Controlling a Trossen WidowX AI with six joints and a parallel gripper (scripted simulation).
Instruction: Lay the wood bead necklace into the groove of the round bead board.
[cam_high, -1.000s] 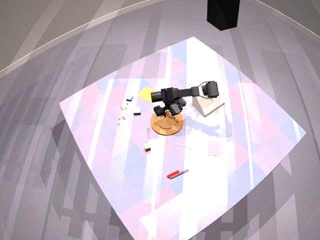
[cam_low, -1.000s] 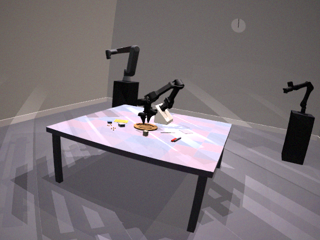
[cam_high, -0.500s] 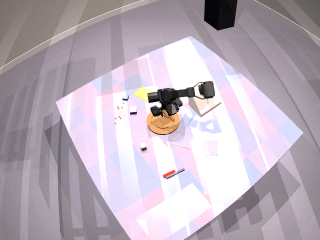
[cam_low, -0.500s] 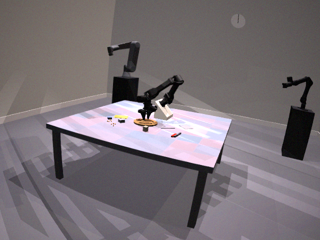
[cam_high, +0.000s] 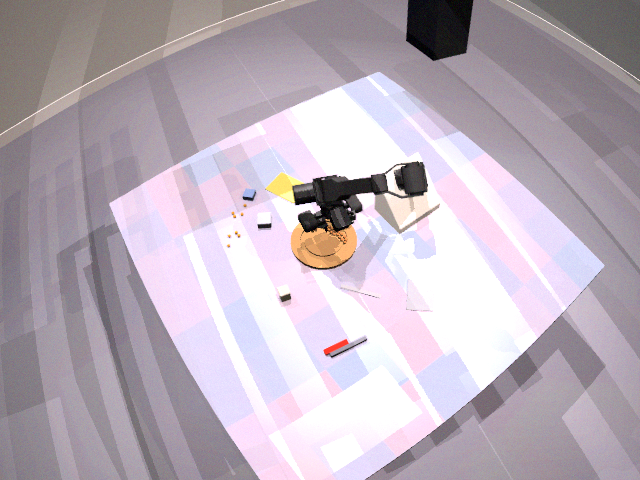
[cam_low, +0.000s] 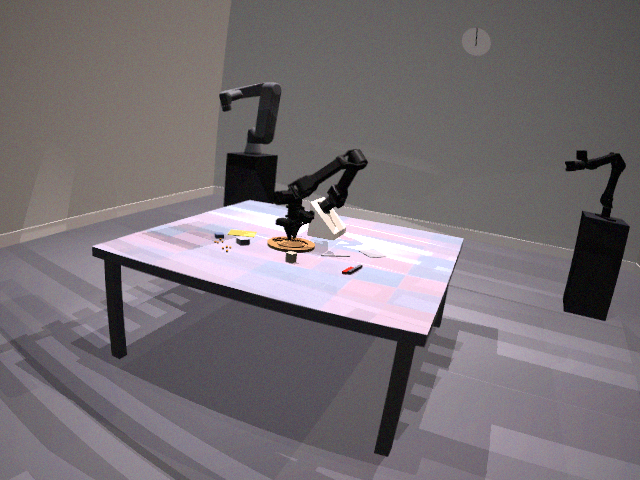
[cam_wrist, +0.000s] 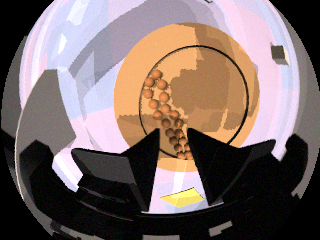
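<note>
The round bead board lies 40 mm ahead of my gripper tip, 20 mm to the left of it and 10 mm below it. Also, from my gripper tip: white block (160 mm ahead, 140 mm to the right); thin rod (220 mm to the left, 30 mm ahead, 10 mm below); yellow sheet (240 mm to the right, 40 mm ahead, 10 mm below).
</note>
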